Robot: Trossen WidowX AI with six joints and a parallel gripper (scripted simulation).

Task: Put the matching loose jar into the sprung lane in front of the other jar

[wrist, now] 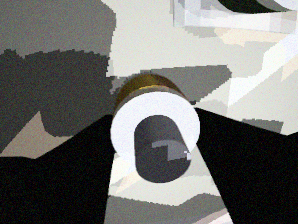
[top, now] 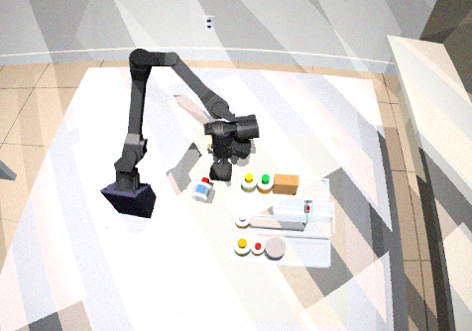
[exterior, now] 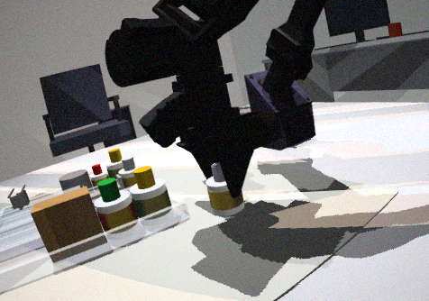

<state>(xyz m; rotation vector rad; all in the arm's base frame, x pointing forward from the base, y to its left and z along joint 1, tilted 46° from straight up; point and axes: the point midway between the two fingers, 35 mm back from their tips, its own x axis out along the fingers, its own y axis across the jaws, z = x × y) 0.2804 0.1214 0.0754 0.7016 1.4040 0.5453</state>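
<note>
Right now the grey disc is 160 mm ahead of my gripper tip and 280 mm to the right of it.
</note>
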